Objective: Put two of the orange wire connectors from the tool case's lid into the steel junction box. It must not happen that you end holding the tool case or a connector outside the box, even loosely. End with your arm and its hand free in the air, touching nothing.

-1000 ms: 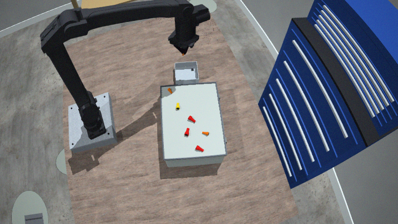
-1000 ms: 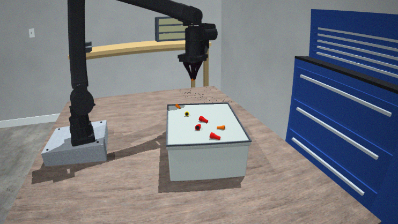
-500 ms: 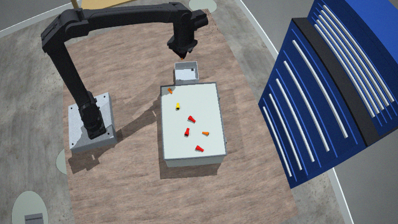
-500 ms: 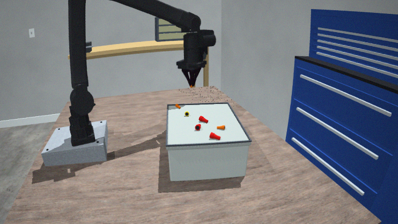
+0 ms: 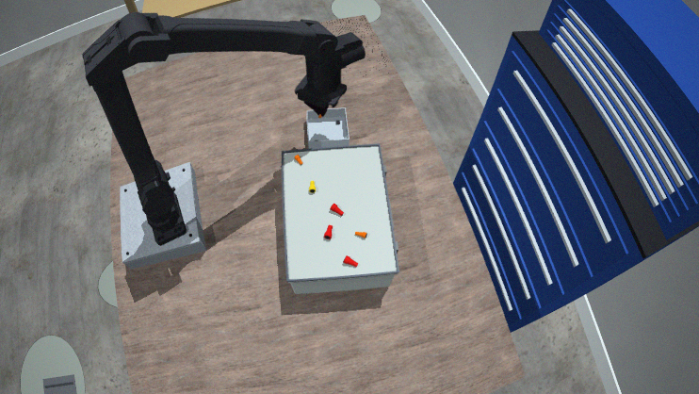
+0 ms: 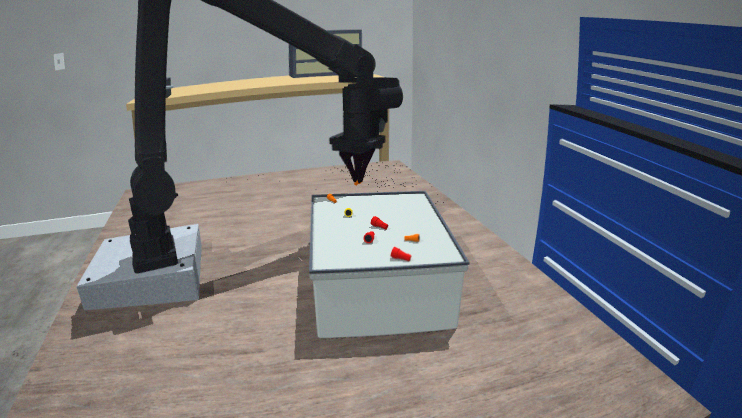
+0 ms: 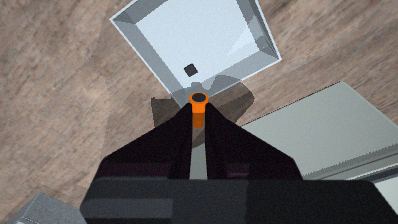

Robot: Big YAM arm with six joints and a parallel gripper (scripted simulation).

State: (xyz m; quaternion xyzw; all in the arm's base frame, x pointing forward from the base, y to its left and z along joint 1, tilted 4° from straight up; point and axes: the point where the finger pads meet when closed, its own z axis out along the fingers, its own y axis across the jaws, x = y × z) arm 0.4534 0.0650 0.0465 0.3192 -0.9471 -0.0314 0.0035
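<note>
Right now my hand is 20 mm short of the junction box floor, 10 mm to the right of it and 110 mm above it. The rest, counted from my hand: yellow wire connector (100 mm behind, 180 mm to the right, 10 mm above); tool case (80 mm behind, 250 mm to the right, 30 mm below).
</note>
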